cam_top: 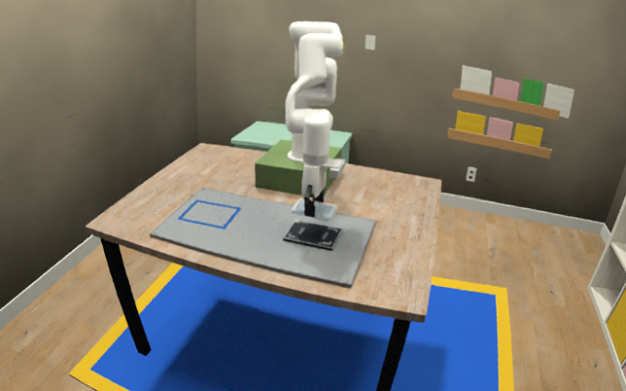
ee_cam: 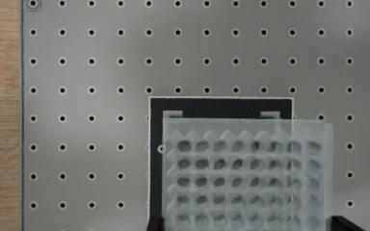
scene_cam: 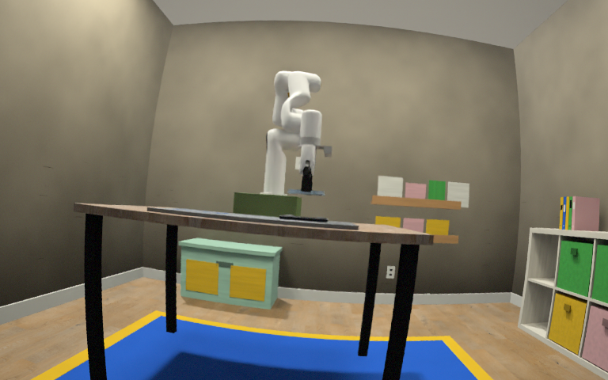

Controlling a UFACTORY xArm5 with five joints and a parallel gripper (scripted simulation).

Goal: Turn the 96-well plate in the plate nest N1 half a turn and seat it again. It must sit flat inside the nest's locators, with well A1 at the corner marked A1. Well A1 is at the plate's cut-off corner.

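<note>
Now: the black plate nest N1 100 mm below my hand. Also, from my hand: 96-well plate (10 mm below).
</note>
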